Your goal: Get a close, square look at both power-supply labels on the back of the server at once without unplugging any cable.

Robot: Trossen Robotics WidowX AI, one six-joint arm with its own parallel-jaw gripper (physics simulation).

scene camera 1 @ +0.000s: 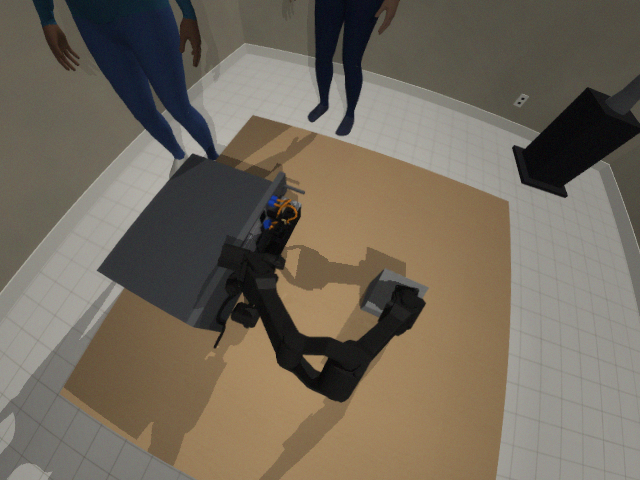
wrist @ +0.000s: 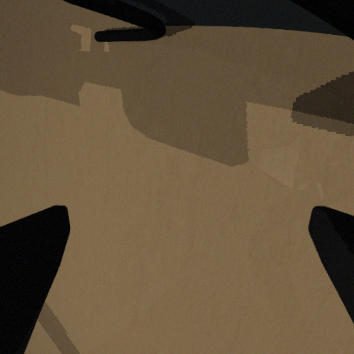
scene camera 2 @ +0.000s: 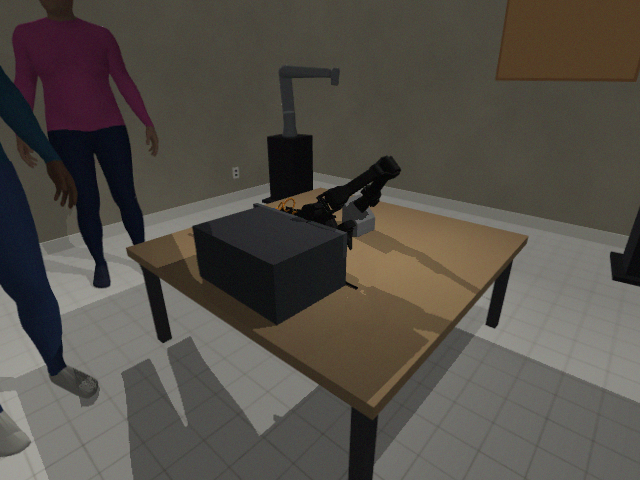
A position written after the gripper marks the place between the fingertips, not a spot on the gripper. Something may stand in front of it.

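Note:
The robot's gripper (scene camera 1: 252, 315) is in sight, and the same gripper (wrist: 192, 219) can be seen as well.

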